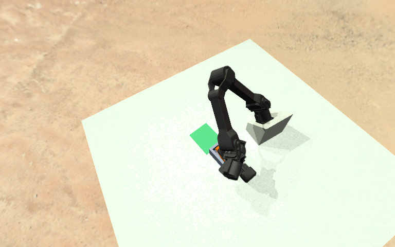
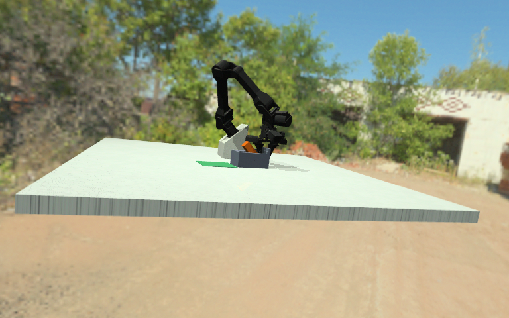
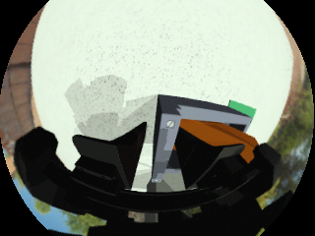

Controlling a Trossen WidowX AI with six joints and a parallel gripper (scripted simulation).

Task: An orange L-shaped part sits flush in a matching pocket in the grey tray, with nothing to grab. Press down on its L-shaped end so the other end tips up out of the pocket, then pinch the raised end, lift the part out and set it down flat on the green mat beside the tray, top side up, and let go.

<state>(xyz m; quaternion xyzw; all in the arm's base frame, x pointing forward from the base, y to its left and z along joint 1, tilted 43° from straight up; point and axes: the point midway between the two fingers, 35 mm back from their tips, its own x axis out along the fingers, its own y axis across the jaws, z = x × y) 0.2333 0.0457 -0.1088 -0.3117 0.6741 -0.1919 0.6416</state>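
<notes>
Now: the orange L-shaped part 6 cm to the right of my gripper tip and 1 cm above it. The rest, counted from my gripper tip: green mat 3 cm ahead, 22 cm to the right, 5 cm below.
</notes>
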